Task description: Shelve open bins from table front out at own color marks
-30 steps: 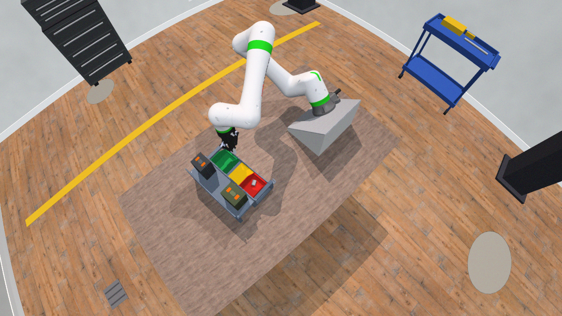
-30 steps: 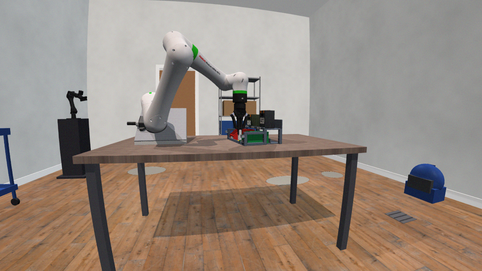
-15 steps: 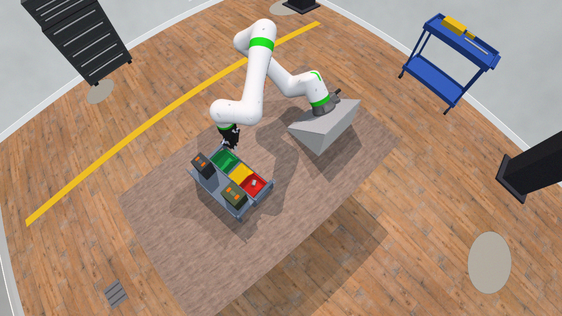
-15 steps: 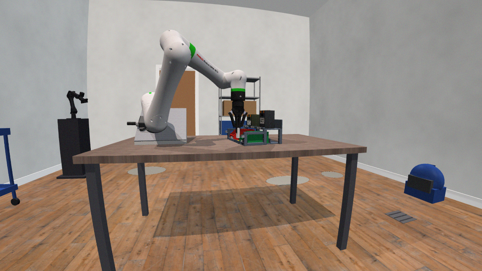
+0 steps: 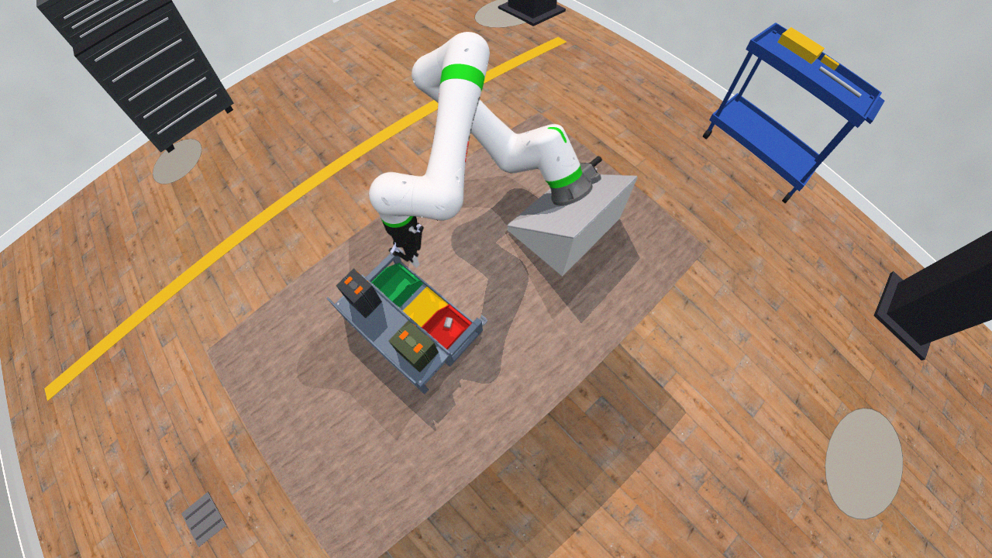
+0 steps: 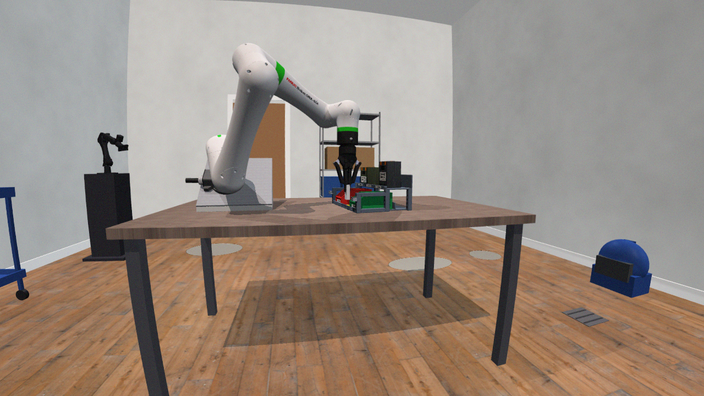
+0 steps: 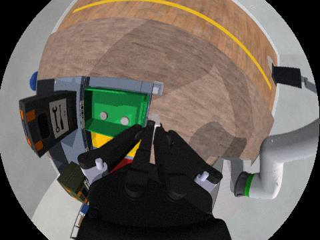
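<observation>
My gripper is now 110 mm short of the green bin, 10 mm to the right of it and 40 mm above it. Also, from my hand: red bin (90 mm ahead, 240 mm to the left, 40 mm below).
</observation>
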